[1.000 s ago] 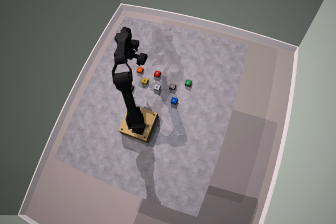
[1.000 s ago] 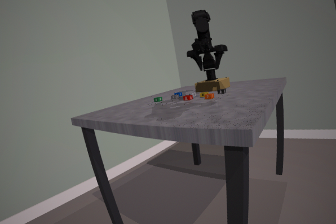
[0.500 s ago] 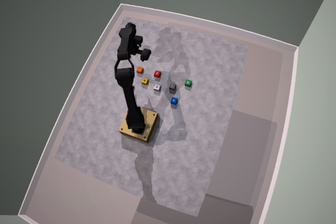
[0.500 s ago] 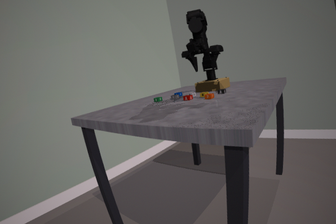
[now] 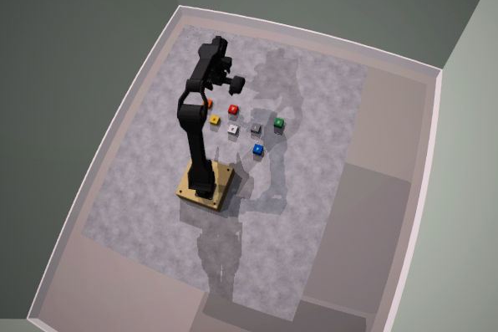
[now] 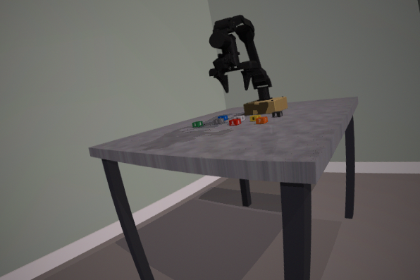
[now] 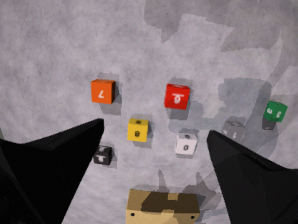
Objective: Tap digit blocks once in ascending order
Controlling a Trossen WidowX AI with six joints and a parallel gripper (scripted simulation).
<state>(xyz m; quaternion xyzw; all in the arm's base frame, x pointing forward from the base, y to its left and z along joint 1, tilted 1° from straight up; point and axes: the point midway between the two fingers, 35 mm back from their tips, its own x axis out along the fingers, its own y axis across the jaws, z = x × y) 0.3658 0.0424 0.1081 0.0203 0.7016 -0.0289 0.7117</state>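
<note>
Now: the white block 110 mm below my gripper tip, 90 mm behind it and 60 mm to the right of it. The rest, counted from my gripper tip: orange block (110 mm below, 80 mm to the left); yellow block (110 mm below, 70 mm behind, 30 mm to the left); red block (110 mm below, 30 mm to the right, 10 mm behind).
</note>
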